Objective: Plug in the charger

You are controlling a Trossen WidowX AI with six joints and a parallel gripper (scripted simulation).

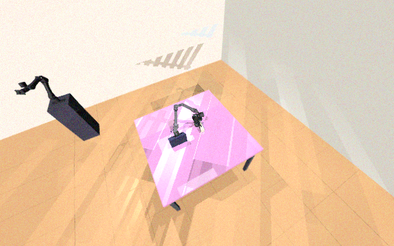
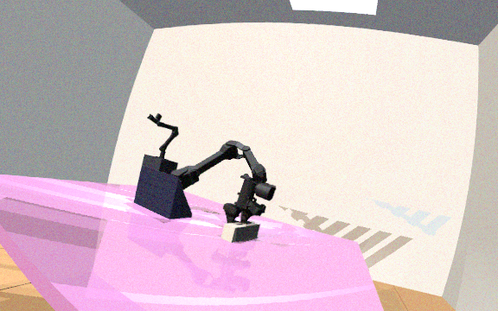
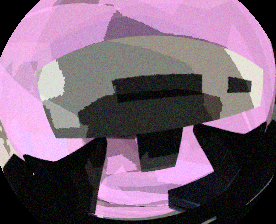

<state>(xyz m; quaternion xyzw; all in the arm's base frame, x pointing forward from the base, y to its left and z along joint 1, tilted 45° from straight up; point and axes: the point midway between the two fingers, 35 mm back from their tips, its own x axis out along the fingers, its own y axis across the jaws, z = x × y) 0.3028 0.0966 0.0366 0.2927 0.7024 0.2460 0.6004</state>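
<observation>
My gripper tip is 2 cm short of the two-prong charger and 1 cm below it.
</observation>
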